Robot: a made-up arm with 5 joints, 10 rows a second.
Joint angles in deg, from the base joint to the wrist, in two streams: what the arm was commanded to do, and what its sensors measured. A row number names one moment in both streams.
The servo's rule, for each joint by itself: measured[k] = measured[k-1] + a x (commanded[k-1-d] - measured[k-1]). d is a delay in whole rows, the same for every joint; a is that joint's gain. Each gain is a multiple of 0.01, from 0.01 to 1. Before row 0 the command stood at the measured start. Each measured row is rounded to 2 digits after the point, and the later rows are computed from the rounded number. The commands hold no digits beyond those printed.
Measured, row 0: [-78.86, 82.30, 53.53, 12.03, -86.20]
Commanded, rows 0 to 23: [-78.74, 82.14, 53.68, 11.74, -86.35]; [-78.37, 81.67, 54.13, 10.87, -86.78]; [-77.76, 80.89, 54.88, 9.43, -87.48]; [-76.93, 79.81, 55.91, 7.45, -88.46]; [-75.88, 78.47, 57.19, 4.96, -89.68]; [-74.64, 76.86, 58.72, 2.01, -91.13]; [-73.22, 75.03, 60.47, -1.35, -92.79]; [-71.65, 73.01, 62.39, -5.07, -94.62]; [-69.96, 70.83, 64.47, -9.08, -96.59]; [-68.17, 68.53, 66.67, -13.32, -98.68]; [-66.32, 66.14, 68.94, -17.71, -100.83]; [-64.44, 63.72, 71.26, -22.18, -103.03]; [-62.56, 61.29, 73.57, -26.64, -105.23]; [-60.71, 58.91, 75.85, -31.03, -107.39]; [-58.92, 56.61, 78.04, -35.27, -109.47]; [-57.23, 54.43, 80.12, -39.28, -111.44]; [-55.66, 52.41, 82.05, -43.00, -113.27]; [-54.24, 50.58, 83.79, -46.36, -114.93]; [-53.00, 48.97, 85.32, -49.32, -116.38]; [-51.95, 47.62, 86.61, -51.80, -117.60]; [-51.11, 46.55, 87.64, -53.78, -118.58]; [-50.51, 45.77, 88.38, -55.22, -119.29]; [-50.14, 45.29, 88.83, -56.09, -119.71]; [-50.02, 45.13, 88.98, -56.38, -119.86]
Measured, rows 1 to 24: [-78.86, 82.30, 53.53, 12.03, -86.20]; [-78.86, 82.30, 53.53, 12.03, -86.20]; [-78.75, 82.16, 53.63, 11.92, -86.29]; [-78.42, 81.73, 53.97, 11.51, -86.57]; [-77.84, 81.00, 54.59, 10.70, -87.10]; [-77.04, 79.96, 55.49, 9.43, -87.89]; [-76.02, 78.66, 56.65, 7.69, -88.93]; [-74.81, 77.09, 58.06, 5.47, -90.21]; [-73.41, 75.30, 59.70, 2.81, -91.71]; [-71.86, 73.31, 61.53, -0.26, -93.40]; [-70.19, 71.15, 63.53, -3.70, -95.25]; [-68.41, 68.87, 65.67, -7.45, -97.24]; [-66.57, 66.49, 67.89, -11.45, -99.32]; [-64.70, 64.08, 70.18, -15.63, -101.47]; [-62.82, 61.65, 72.49, -19.92, -103.65]; [-60.96, 59.27, 74.77, -24.25, -105.82]; [-59.16, 56.96, 76.99, -28.55, -107.94]; [-57.46, 54.76, 79.12, -32.73, -109.97]; [-55.88, 52.72, 81.11, -36.74, -111.88]; [-54.44, 50.86, 82.93, -40.49, -113.65]; [-53.17, 49.22, 84.56, -43.93, -115.23]; [-52.10, 47.83, 85.95, -47.00, -116.60]; [-51.23, 46.72, 87.10, -49.64, -117.75]; [-50.60, 45.89, 87.97, -51.82, -118.64]
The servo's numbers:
d 2
a 0.88 0.87 0.68 0.39 0.58

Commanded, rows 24 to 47: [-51.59, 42.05, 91.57, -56.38, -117.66]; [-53.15, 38.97, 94.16, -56.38, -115.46]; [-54.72, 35.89, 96.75, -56.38, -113.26]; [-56.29, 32.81, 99.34, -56.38, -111.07]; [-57.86, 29.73, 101.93, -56.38, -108.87]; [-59.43, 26.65, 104.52, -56.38, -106.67]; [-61.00, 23.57, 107.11, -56.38, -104.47]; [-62.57, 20.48, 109.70, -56.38, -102.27]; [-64.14, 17.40, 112.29, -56.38, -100.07]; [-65.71, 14.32, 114.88, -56.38, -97.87]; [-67.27, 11.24, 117.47, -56.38, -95.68]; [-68.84, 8.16, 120.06, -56.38, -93.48]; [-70.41, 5.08, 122.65, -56.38, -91.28]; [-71.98, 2.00, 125.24, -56.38, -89.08]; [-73.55, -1.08, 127.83, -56.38, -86.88]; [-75.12, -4.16, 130.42, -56.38, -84.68]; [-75.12, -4.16, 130.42, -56.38, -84.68]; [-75.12, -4.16, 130.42, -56.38, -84.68]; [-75.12, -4.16, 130.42, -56.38, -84.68]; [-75.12, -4.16, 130.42, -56.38, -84.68]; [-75.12, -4.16, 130.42, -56.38, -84.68]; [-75.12, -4.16, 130.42, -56.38, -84.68]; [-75.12, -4.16, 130.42, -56.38, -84.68]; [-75.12, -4.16, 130.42, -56.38, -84.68]
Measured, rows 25 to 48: [-50.20, 45.37, 88.55, -53.49, -119.26]; [-50.04, 45.16, 88.84, -54.62, -119.61]; [-51.40, 42.45, 90.70, -55.31, -118.48]; [-52.94, 39.42, 93.05, -55.73, -116.73]; [-54.51, 36.35, 95.57, -55.98, -114.72]; [-56.08, 33.27, 98.13, -56.14, -112.60]; [-57.65, 30.19, 100.71, -56.23, -110.44]; [-59.22, 27.11, 103.30, -56.29, -108.25]; [-60.79, 24.03, 105.89, -56.33, -106.06]; [-62.36, 20.94, 108.48, -56.35, -103.86]; [-63.93, 17.86, 111.07, -56.36, -101.66]; [-65.50, 14.78, 113.66, -56.37, -99.46]; [-67.06, 11.70, 116.25, -56.37, -97.27]; [-68.63, 8.62, 118.84, -56.37, -95.07]; [-70.20, 5.54, 121.43, -56.37, -92.87]; [-71.77, 2.46, 124.02, -56.37, -90.67]; [-73.34, -0.62, 126.61, -56.37, -88.47]; [-74.91, -3.70, 129.20, -56.37, -86.27]; [-75.09, -4.10, 130.03, -56.37, -85.35]; [-75.12, -4.15, 130.30, -56.37, -84.96]; [-75.12, -4.16, 130.38, -56.37, -84.80]; [-75.12, -4.16, 130.41, -56.37, -84.73]; [-75.12, -4.16, 130.42, -56.37, -84.70]; [-75.12, -4.16, 130.42, -56.37, -84.69]
